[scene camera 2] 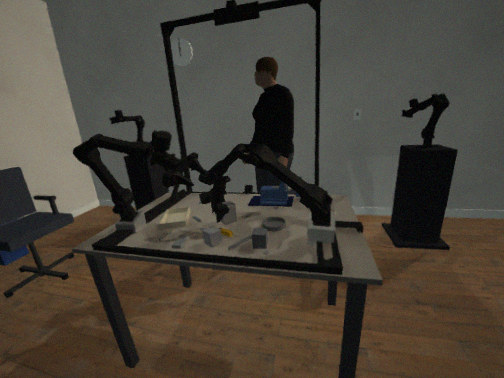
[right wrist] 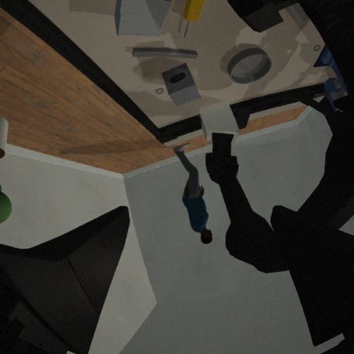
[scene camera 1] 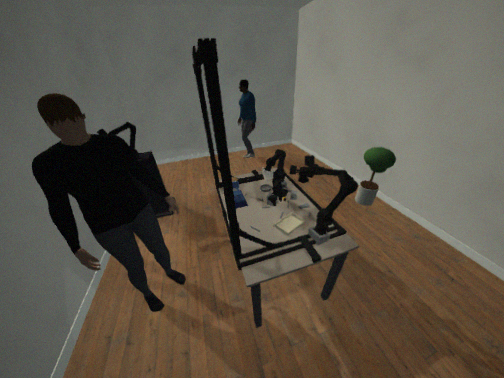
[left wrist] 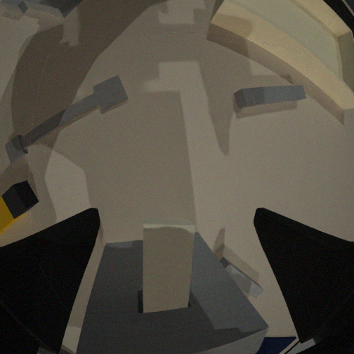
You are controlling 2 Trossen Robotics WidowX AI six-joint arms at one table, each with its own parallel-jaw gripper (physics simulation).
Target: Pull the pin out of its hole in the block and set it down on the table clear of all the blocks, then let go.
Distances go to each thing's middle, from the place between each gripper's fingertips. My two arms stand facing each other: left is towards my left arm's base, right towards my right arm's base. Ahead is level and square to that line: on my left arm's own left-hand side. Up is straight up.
Right now the cream pin (left wrist: pixel 167 242) is 2 cm to the left of my left hand and 3 cm above it. Also, from my left hand: round grey dish (right wrist: pixel 250 64): 1 cm ahead, 29 cm to the left, 2 cm below.
Right now the cream pin is 180 mm behind my right hand, 20 mm to the right of it and 220 mm below it. Also, from my right hand: round grey dish (170 mm behind, 250 mm to the left, 260 mm below).
